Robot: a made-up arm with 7 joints.
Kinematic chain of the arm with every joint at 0, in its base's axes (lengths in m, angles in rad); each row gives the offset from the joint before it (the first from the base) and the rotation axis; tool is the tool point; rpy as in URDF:
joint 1: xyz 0 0 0.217 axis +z
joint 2: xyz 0 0 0 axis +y
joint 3: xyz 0 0 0.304 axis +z
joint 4: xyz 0.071 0 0 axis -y
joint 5: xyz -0.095 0 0.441 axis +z
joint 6: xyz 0 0 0 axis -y
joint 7: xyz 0.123 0 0 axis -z
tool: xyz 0 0 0 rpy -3.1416 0 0
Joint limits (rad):
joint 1: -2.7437..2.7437
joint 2: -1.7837..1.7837
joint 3: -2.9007..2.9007
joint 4: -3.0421..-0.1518
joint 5: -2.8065..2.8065
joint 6: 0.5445..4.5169
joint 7: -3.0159..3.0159
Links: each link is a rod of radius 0.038 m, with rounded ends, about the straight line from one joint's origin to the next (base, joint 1, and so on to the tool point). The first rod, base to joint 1, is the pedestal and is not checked.
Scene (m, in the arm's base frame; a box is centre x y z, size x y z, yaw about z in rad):
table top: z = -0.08
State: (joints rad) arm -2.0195 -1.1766 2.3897 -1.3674 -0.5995 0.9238 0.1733
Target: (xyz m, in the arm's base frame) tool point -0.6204 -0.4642 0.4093
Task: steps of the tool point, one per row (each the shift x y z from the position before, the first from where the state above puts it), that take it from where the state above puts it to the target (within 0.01 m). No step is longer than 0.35 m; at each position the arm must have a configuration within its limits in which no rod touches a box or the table.
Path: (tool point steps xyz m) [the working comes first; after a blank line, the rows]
Joints at the target: -2.7437 0.5970 0.4336 -1.1355 -0.8142 1.0356 0.1733
Straight joint move there: clear.

1: 0.0890 -0.1455 0.2713
2: -0.0365 -0.2206 0.2444
3: -0.1670 -0.2405 0.1707
4: -0.2708 -0.1987 0.0674
5: -0.3221 -0.1071 -0.0413
6: -0.3097 0.0085 -0.1319
7: -0.2412 0.1176 -0.1866

